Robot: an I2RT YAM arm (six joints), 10 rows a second.
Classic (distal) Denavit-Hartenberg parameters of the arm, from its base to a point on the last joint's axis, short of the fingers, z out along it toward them. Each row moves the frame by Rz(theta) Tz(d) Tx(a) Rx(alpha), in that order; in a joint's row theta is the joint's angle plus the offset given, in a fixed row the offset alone. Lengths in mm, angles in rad.
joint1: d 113.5, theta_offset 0, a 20, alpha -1.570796
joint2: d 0, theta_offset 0, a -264, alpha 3.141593
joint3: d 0, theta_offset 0.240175, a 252.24, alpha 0
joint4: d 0, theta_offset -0.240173, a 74, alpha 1.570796
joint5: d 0, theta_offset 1.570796, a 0, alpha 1.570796
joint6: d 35.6, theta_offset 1.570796, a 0, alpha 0
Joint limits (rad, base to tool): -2.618..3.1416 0..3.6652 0..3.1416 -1.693..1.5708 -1.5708..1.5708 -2.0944..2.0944
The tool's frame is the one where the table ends.
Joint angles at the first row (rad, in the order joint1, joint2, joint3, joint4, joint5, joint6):
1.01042, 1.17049, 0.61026, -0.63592, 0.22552, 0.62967
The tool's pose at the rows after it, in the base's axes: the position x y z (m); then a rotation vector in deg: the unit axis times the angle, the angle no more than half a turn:
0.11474, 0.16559, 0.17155, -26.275, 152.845, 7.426
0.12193, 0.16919, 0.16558, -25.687, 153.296, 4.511
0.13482, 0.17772, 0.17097, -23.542, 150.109, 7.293
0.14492, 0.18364, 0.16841, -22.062, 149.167, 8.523
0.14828, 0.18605, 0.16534, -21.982, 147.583, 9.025
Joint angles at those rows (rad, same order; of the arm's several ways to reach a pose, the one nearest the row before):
1.00902, 1.20558, 0.61208, -0.61060, 0.25263, 0.62145
0.99196, 1.26064, 0.62474, -0.59450, 0.27051, 0.61315
0.96591, 1.28832, 0.65329, -0.52099, 0.27989, 0.59551
0.94414, 1.33110, 0.66687, -0.46247, 0.27566, 0.58785
0.94011, 1.34610, 0.65832, -0.41149, 0.28595, 0.57526

